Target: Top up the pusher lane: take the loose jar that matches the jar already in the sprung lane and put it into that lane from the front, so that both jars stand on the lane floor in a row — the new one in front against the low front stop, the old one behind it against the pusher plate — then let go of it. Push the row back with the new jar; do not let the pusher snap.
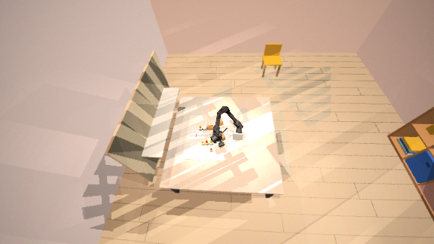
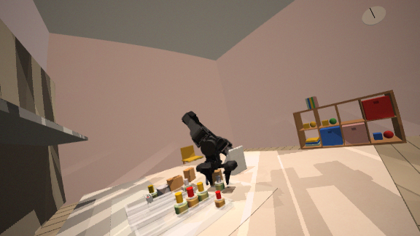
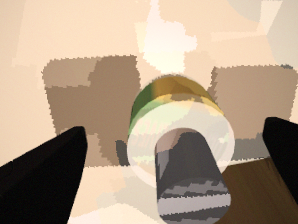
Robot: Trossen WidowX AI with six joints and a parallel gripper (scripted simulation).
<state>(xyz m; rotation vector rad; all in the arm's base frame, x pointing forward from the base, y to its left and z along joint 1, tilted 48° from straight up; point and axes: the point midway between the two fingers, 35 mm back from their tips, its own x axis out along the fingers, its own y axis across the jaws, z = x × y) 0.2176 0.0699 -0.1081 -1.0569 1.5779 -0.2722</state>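
Right now the dark stick is 30 mm behind my gripper tip, 170 mm to the right of it and 20 mm below it. The rest, counted from my gripper tip: clear rack: 260 mm ahead, 60 mm to the right, 10 mm below.
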